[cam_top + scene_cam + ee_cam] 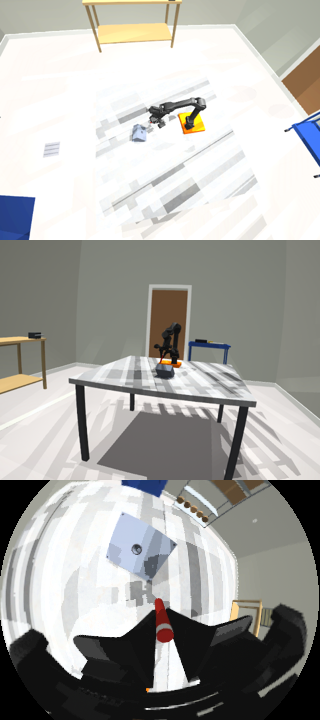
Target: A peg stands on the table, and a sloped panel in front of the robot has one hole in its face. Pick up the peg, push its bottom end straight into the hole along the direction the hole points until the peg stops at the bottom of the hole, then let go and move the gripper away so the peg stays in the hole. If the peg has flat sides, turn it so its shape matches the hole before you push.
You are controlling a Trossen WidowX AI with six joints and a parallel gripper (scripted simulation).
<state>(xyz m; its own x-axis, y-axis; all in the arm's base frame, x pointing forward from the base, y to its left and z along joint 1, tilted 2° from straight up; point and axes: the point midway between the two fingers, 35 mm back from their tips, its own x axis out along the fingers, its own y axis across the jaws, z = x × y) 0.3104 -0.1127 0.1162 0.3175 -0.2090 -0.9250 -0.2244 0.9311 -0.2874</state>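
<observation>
Now: the sloped panel 130 mm ahead of my gripper tip, 80 mm below it and 40 mm to the left of it. Also, from my gripper tip: red peg 10 mm behind, 10 mm above.
</observation>
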